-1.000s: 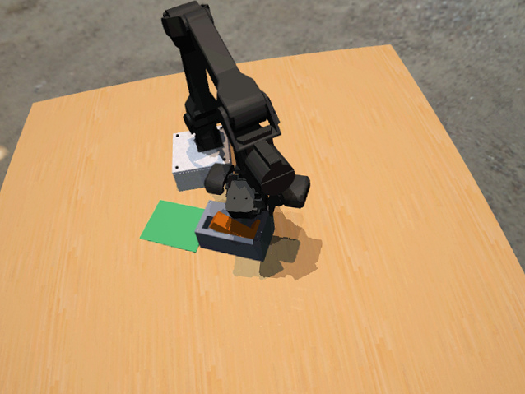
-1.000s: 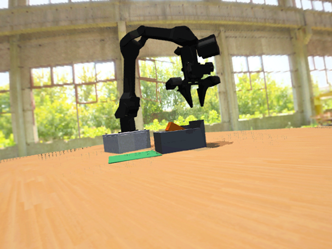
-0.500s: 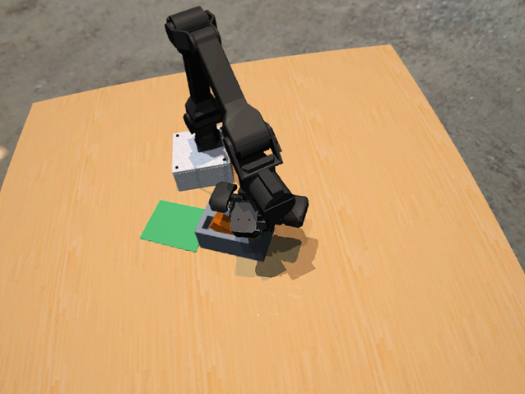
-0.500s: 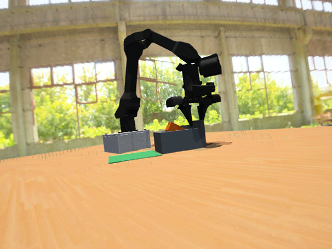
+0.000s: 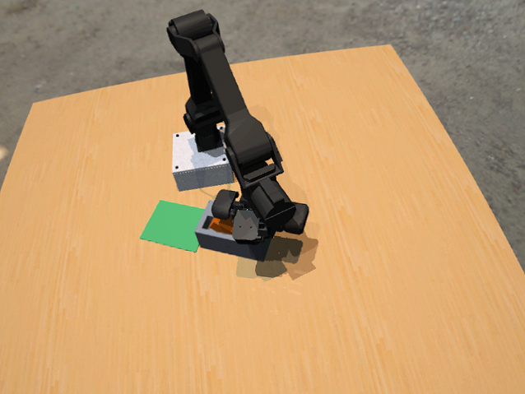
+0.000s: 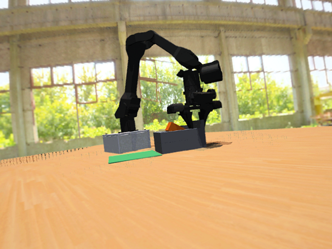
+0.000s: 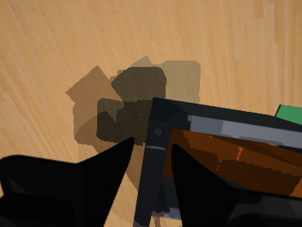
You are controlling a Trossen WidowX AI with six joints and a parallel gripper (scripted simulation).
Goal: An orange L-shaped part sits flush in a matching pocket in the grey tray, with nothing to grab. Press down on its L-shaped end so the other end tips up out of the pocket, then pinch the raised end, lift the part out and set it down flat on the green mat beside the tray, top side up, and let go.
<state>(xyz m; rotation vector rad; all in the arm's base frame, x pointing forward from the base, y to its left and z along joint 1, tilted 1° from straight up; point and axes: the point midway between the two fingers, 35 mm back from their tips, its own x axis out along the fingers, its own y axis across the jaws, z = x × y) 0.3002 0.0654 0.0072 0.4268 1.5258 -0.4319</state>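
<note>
The orange L-shaped part lies 3 cm behind my gripper tip, 4 cm to the right of it and 1 cm below it. The rest, counted from my gripper tip: green mat 12 cm behind, 19 cm to the right, 6 cm below.
</note>
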